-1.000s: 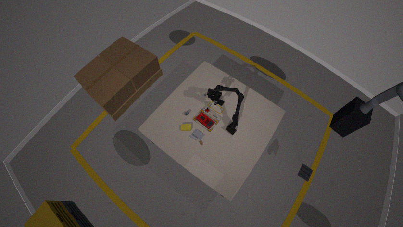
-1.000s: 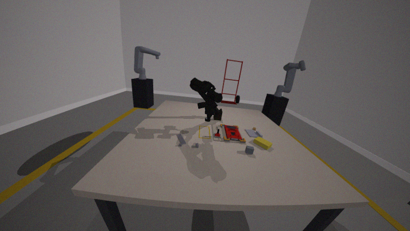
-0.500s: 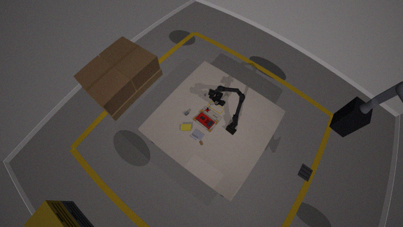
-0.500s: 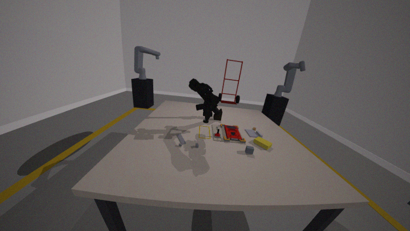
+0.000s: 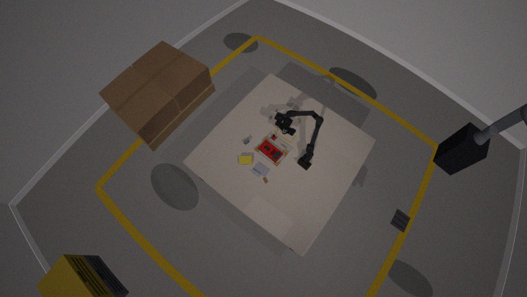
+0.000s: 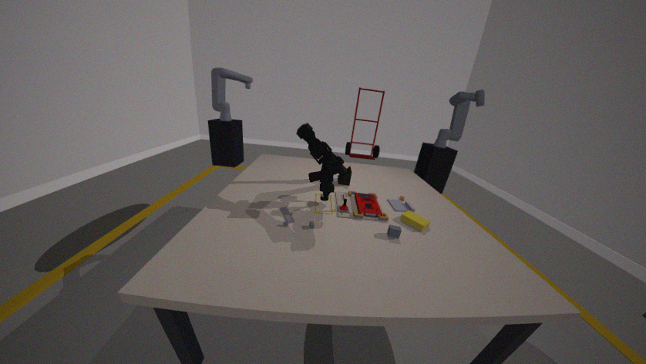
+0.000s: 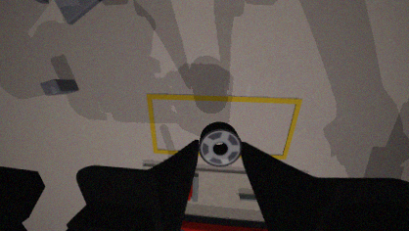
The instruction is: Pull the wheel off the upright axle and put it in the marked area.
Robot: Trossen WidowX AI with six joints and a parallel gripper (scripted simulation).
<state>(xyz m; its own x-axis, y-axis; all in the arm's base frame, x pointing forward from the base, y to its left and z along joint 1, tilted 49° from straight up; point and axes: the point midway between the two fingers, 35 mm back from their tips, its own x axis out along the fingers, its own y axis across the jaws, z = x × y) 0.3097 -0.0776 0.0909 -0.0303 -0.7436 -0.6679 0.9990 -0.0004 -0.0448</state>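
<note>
My gripper tip is right at the wheel. Round my gripper tip: small grey cube: 200 mm ahead, 40 mm to the right, 30 mm below; then grey plate: 60 mm behind, 400 mm to the left, 30 mm below; then grey bar: 130 mm ahead, 160 mm to the right, 30 mm below.
</note>
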